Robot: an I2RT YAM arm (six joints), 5 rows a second.
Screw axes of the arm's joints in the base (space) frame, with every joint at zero. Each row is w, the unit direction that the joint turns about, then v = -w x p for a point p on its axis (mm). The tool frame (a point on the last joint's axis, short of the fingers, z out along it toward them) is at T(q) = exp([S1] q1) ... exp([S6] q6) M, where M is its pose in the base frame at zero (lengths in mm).
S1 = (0, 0, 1, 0, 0, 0)
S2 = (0, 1, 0, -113.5, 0, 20)
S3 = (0, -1, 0, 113.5, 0, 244)
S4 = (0, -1, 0, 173.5, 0, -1)
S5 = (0, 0, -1, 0, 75, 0)
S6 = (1, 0, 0, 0, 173.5, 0)
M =
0 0 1 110.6
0 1 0 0
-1 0 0 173.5
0 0 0 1
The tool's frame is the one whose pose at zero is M.
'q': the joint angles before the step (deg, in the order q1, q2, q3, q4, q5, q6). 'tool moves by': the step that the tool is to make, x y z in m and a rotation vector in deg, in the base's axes. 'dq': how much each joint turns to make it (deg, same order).
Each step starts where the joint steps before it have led.
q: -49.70 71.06 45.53 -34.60 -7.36 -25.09
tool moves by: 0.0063 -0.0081 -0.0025 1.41 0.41 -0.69
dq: -0.14 3.08 1.78 0.06 -0.25 0.78
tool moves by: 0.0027 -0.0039 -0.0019 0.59 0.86 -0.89
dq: -0.01 1.56 0.88 -0.25 0.66 0.65
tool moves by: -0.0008 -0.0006 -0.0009 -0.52 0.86 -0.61
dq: -0.07 0.08 -0.10 0.03 1.13 0.02
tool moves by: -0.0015 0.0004 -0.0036 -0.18 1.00 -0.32
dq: -0.08 0.09 -0.66 0.23 0.89 -0.19
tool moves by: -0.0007 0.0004 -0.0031 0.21 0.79 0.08
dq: -0.01 0.26 -0.39 -0.04 0.38 -0.29
